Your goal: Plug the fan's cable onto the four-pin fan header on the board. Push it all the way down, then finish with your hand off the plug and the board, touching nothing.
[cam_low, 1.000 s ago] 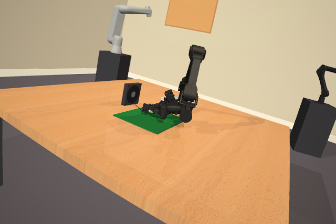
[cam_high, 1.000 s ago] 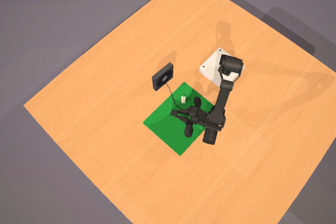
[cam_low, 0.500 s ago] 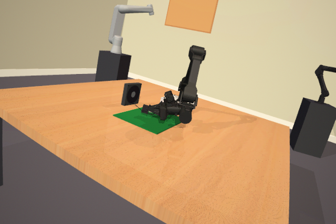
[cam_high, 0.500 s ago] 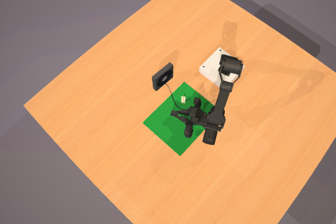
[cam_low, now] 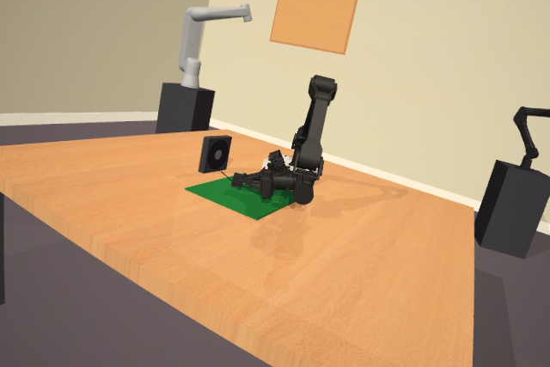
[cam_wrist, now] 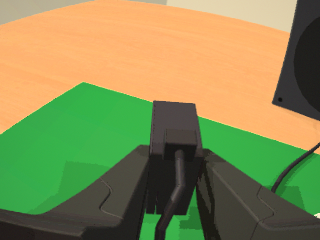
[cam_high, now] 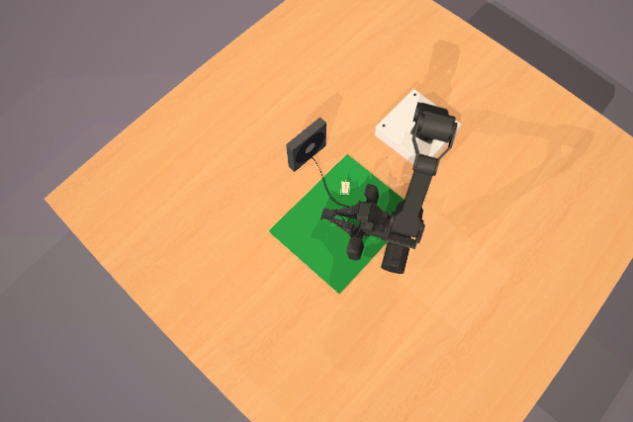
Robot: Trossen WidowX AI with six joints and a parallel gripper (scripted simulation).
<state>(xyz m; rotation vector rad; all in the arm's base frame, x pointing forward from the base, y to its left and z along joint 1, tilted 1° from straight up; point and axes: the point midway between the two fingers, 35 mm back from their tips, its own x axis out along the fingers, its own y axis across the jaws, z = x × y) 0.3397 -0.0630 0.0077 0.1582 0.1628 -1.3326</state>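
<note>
Right now my gripper tip is 20 mm past the green board, 30 mm to the right of it and 60 mm above it. From my gripper tip the other things lie so: black fan 130 mm behind, 140 mm to the right, 20 mm above; then dark plug 10 mm to the right, 10 mm below; then white four-pin fan header 100 mm behind, 10 mm to the right, 40 mm below.
</note>
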